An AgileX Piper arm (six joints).
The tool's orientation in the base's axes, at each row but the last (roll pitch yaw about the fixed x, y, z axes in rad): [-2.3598 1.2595 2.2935]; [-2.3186 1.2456 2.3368]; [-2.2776 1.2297 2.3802]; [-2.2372 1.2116 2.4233]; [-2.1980 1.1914 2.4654]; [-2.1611 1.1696 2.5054]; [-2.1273 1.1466 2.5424]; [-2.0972 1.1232 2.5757]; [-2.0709 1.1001 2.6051]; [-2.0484 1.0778 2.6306]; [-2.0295 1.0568 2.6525]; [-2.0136 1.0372 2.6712]
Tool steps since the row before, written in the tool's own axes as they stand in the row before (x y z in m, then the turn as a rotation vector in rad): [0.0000 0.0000 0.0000 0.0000 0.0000 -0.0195]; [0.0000 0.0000 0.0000 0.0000 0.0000 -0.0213]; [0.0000 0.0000 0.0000 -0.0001 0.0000 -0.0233]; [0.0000 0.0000 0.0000 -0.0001 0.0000 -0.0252]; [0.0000 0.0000 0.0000 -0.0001 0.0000 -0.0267]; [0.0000 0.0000 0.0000 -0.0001 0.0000 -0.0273]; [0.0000 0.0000 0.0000 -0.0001 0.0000 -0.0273]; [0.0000 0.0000 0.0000 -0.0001 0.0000 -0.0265]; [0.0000 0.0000 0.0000 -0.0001 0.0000 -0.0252]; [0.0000 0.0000 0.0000 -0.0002 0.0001 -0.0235]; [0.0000 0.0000 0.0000 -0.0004 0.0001 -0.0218]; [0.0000 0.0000 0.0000 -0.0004 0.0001 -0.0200]
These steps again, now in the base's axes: [0.0000 0.0000 0.0000 0.0016 0.0190 0.0042]; [0.0000 0.0000 0.0000 0.0017 0.0207 0.0046]; [0.0000 0.0000 0.0000 0.0019 0.0226 0.0052]; [0.0000 0.0000 0.0000 0.0021 0.0245 0.0056]; [0.0000 0.0000 0.0000 0.0022 0.0259 0.0059]; [0.0000 0.0000 0.0000 0.0023 0.0265 0.0060]; [0.0000 0.0000 0.0000 0.0023 0.0265 0.0060]; [0.0000 0.0000 0.0000 0.0022 0.0258 0.0059]; [0.0000 0.0000 0.0000 0.0021 0.0245 0.0056]; [0.0000 0.0000 0.0000 0.0021 0.0228 0.0052]; [0.0000 0.0000 0.0000 0.0020 0.0211 0.0051]; [0.0000 0.0000 0.0000 0.0019 0.0194 0.0047]
